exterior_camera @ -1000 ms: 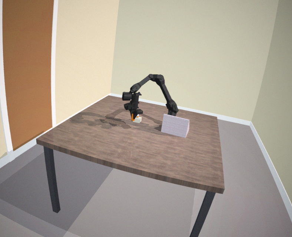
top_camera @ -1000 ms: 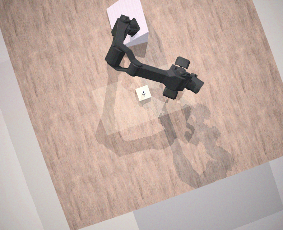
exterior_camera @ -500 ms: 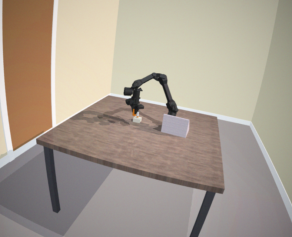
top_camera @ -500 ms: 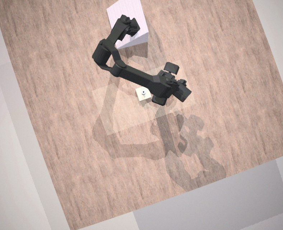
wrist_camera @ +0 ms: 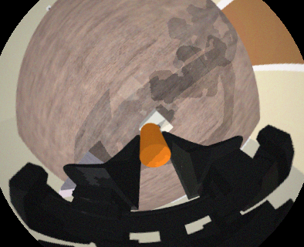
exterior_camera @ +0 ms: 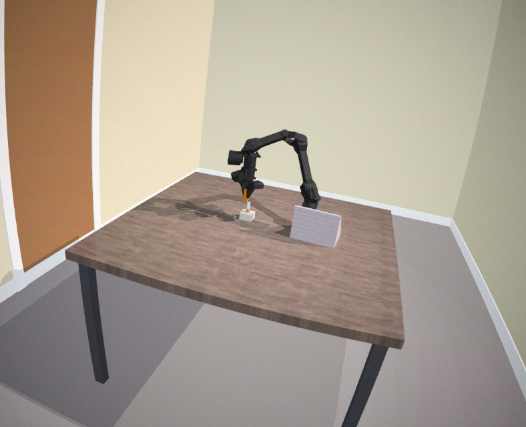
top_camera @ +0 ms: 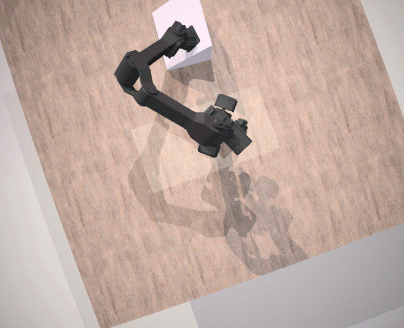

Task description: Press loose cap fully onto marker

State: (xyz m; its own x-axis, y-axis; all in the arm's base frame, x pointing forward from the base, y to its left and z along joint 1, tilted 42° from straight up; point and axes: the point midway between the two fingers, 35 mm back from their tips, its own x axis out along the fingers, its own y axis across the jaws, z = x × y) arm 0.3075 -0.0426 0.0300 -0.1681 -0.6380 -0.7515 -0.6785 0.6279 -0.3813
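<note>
My gripper tip is now 11 cm above the holder block, 4 cm to the left of it and 1 cm past it. The rest, counted from my gripper tip: orange cap 1 cm above.
</note>
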